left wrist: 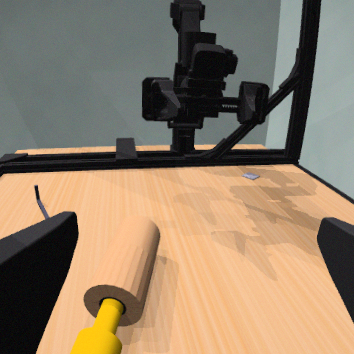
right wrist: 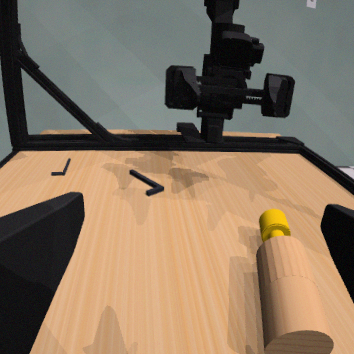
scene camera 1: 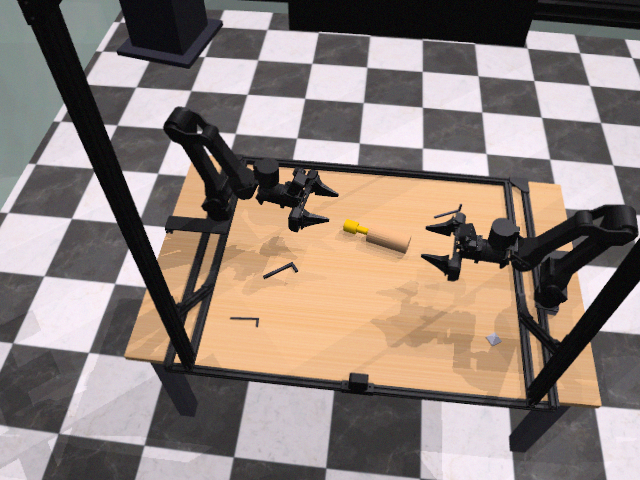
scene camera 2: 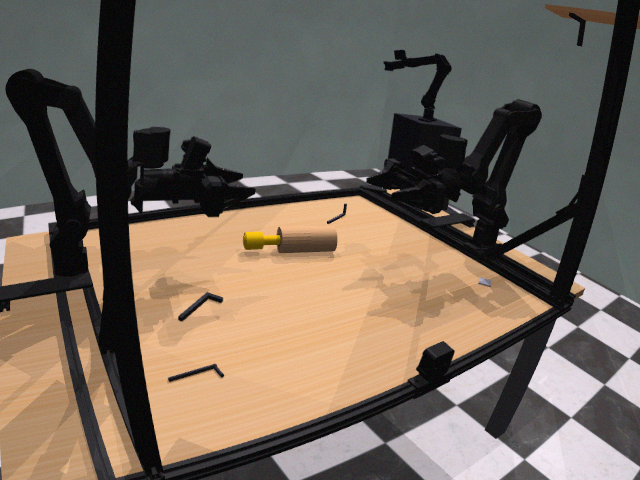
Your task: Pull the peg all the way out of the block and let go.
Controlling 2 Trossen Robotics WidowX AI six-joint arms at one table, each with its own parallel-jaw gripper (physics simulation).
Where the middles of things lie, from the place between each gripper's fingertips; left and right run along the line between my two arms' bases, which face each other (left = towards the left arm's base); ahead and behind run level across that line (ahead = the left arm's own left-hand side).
I see my right gripper 150 mm above the wooden block [scene camera 2: 297, 239], 100 mm to the right of it and 100 mm short of it. The rest, counted from my right hand: yellow peg [right wrist: 272, 222]: 180 mm to the left, 150 mm below, 100 mm ahead.
My left gripper is now 150 mm above the yellow peg, 80 mm to the left of it and 70 mm short of it. From my left hand the other things lie so: wooden block (150 mm to the right, 150 mm below, 60 mm ahead).
